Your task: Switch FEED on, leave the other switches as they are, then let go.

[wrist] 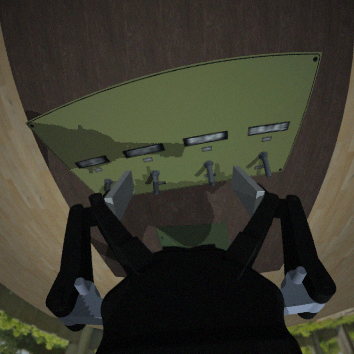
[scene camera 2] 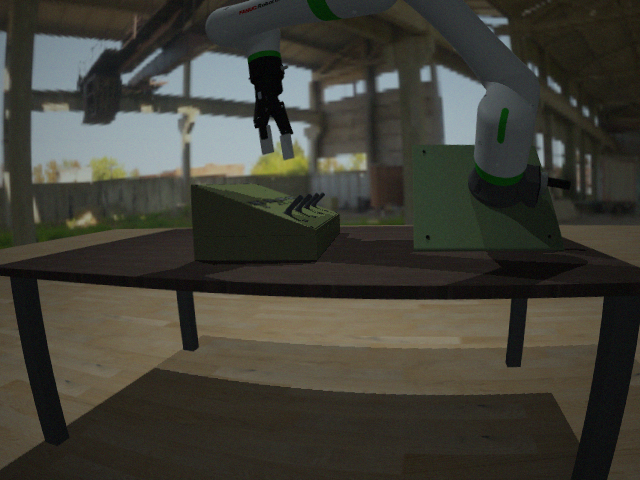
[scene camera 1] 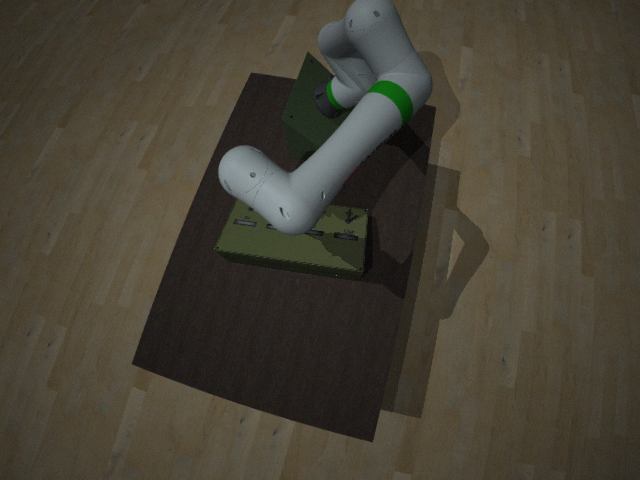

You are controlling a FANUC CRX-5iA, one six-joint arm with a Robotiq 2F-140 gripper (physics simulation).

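Frame: origin at the arm's base, x ahead, y left, z up, level; centimetres.
Where they show: gripper, fingertip midpoint: (wrist: pixel 182 178) (scene camera 2: pixel 279 156); arm's base at its link origin: (scene camera 2: pixel 496 185) (scene camera 1: pixel 327 100).
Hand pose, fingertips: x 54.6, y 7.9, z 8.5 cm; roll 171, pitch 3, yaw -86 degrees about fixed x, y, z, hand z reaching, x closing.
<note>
Things, the pixels of their top centre, and the offset from my fingertips. Level surfaces: height alone.
- far left lever at its top centre: (scene camera 2: pixel 294 194) (wrist: pixel 104 196) dy +17.4, dx -12.0, dz -9.9 cm
- second lever at its top centre: (wrist: pixel 153 189) (scene camera 2: pixel 304 193) dy +5.7, dx -9.2, dz -9.9 cm
- third lever at its top centre: (wrist: pixel 211 179) dy -5.9, dx -6.4, dz -9.9 cm
- far right lever at its top centre: (wrist: pixel 269 170) dy -17.6, dx -3.5, dz -9.9 cm
- dark table at its surface level: dz -22.6 cm
The green switch box (scene camera 1: pixel 289 253) (scene camera 2: pixel 248 232) (wrist: pixel 200 100) has a sloped top with several dark lever switches, each beside a nameplate. In the wrist view the levers stand in a row: a far left lever (wrist: pixel 107 185), partly behind a finger, a second lever (wrist: pixel 156 182), a third lever (wrist: pixel 210 173) and a far right lever (wrist: pixel 265 164). The nameplates are too blurred to read, so I cannot tell which switch is FEED. My gripper (scene camera 2: pixel 279 147) (wrist: pixel 182 178) is open and empty, above the box and apart from the levers. In scene camera 1 the arm hides it and some levers.
The box stands on a dark table (scene camera 1: pixel 258 330) (scene camera 2: pixel 372 273). A green slanted mount (scene camera 1: pixel 305 111) (scene camera 2: pixel 444 201) (wrist: pixel 172 236) carries the arm's base at one end of the table. The arm (scene camera 1: pixel 341 149) (scene camera 2: pixel 465 46) reaches over the box and casts shadows on box and table.
</note>
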